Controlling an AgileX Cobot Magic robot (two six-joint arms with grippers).
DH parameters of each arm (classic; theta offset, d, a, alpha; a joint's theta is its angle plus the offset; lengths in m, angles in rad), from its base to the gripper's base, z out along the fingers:
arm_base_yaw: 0 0.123 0 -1.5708
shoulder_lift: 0.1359 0 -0.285 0
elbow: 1.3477 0 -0.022 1.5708
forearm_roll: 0 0.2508 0 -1.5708
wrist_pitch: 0 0 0.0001 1.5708
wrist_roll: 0 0.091 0 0
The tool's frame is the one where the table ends.
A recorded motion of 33 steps. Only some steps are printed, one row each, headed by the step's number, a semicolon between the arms.
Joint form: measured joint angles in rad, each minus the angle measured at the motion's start. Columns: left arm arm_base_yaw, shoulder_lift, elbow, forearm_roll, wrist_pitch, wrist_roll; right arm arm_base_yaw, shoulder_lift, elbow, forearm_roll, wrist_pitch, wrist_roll.
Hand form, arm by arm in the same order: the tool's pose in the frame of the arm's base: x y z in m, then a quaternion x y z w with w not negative. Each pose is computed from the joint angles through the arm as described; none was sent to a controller.
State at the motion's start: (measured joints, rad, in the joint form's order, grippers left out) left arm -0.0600 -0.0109 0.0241 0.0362 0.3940 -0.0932; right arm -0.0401 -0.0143 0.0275 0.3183 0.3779 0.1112
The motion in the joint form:
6: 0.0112 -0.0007 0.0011 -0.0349 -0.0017 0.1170; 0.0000 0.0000 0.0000 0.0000 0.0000 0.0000
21: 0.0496 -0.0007 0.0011 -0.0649 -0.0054 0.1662; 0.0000 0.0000 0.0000 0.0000 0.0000 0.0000
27: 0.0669 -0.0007 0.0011 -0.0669 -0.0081 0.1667; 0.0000 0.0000 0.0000 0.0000 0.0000 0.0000
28: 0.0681 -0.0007 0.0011 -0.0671 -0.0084 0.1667; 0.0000 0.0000 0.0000 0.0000 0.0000 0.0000
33: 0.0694 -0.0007 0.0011 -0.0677 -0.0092 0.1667; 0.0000 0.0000 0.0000 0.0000 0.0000 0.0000
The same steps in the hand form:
6: 0.0520 -0.0025 0.1701 0.02975 0.80980 -0.00677 0.58591; 0.0526 0.0084 0.1724 0.14401 0.78717 0.15500 0.57930
21: 0.0522 -0.0015 0.1704 0.02619 0.80879 0.00618 0.58748; 0.0526 0.0084 0.1724 0.14401 0.78717 0.15500 0.57930
27: 0.0523 -0.0007 0.1707 0.01882 0.80820 0.01062 0.58851; 0.0526 0.0084 0.1724 0.14401 0.78717 0.15500 0.57930
28: 0.0523 -0.0006 0.1707 0.01828 0.80812 0.01089 0.58863; 0.0526 0.0084 0.1724 0.14401 0.78717 0.15500 0.57930
33: 0.0523 -0.0006 0.1708 0.01758 0.80790 0.01104 0.58896; 0.0526 0.0084 0.1724 0.14401 0.78717 0.15500 0.57930

